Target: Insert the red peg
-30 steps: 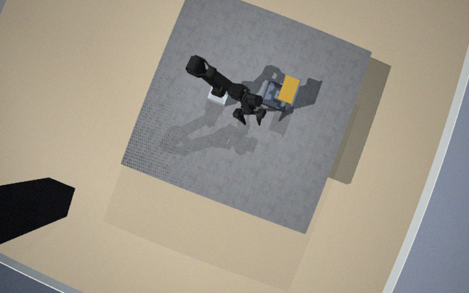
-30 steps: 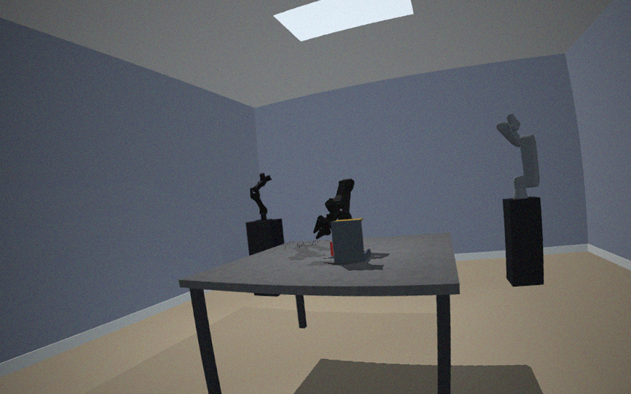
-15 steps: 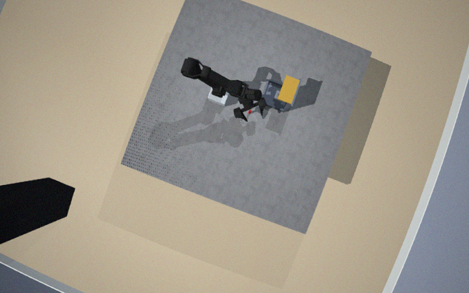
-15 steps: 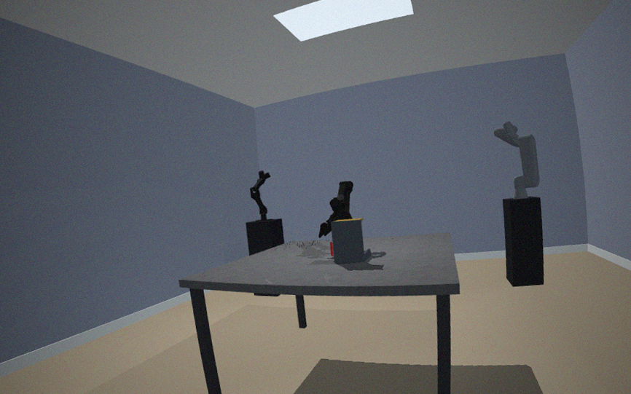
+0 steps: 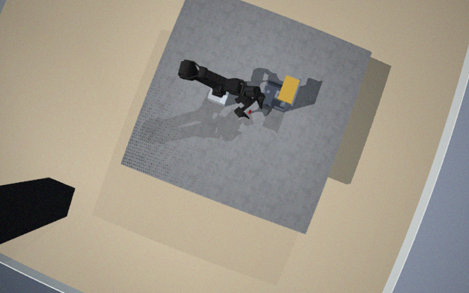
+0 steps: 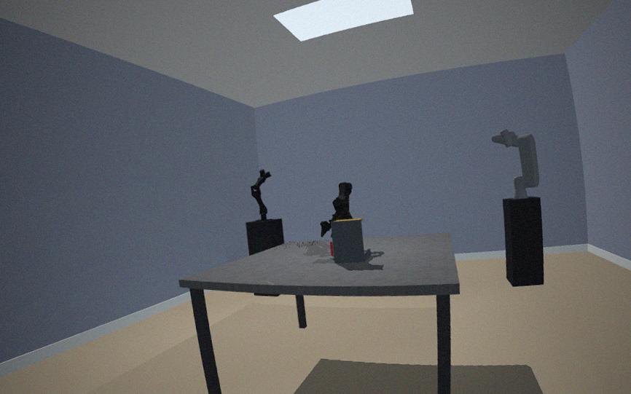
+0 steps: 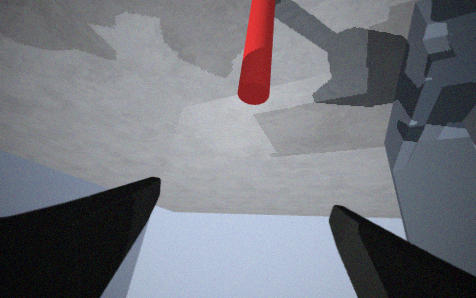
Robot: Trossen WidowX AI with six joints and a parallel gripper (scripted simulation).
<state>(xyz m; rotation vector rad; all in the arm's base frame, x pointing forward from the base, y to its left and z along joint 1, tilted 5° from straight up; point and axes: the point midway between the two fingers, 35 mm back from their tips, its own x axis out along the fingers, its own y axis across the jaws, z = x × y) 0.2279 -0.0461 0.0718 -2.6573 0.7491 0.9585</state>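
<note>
The red peg lies 80 mm below my gripper tip, 30 mm behind it and 10 mm to the left of it. The rest, counted from my gripper tip: orange roof: 170 mm to the left, 120 mm ahead, 100 mm above.
</note>
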